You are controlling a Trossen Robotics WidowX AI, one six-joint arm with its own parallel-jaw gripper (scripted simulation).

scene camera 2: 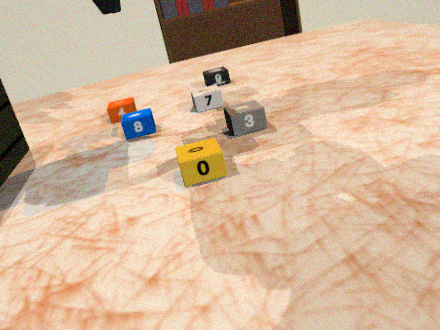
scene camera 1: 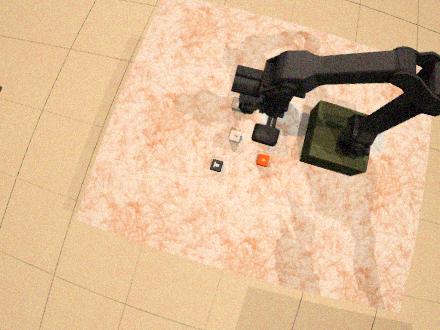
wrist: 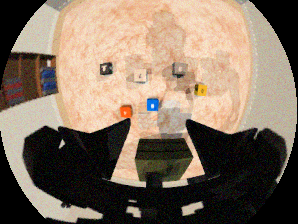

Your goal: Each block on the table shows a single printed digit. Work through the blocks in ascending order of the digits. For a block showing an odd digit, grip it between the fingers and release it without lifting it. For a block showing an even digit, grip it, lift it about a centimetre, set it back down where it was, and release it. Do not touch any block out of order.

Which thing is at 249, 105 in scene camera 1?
The gripper.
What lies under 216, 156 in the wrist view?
The gripper.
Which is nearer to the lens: the blue block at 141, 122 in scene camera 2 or the grey block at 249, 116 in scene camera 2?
The grey block.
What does the gripper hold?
Nothing.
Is the gripper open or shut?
Open.
